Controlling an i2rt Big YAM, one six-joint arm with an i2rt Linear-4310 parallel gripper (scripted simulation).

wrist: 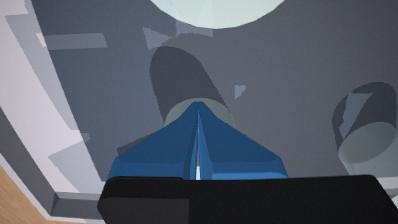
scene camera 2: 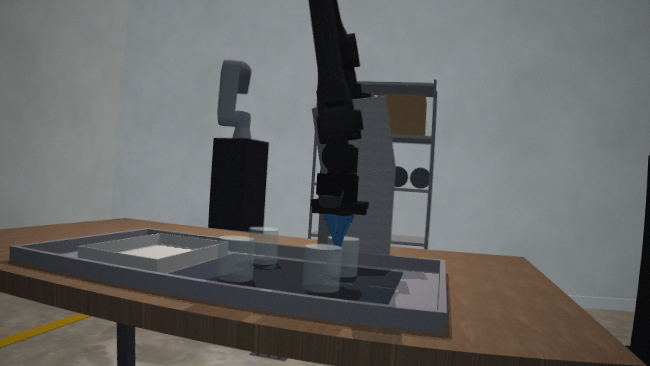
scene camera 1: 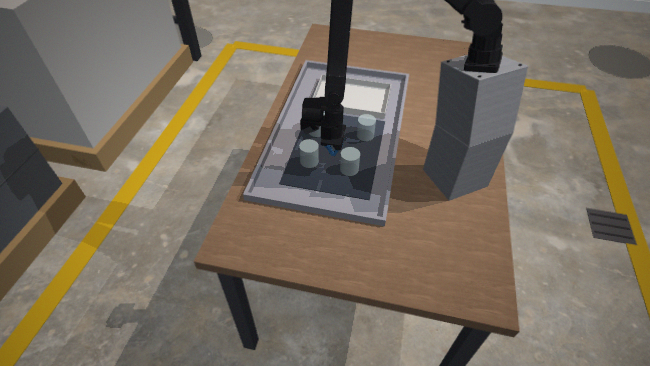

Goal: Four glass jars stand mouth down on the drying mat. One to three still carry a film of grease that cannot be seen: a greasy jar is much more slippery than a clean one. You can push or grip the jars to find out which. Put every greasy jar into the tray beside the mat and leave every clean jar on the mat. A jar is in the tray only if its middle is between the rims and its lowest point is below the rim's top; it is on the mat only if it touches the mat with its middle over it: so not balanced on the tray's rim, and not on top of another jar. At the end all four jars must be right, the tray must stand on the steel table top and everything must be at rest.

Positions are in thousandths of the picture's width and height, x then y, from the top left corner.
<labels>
A tray shows in scene camera 2 (241, 682) and in scene camera 1 (556, 266); in the wrist view it is out of frame.
</labels>
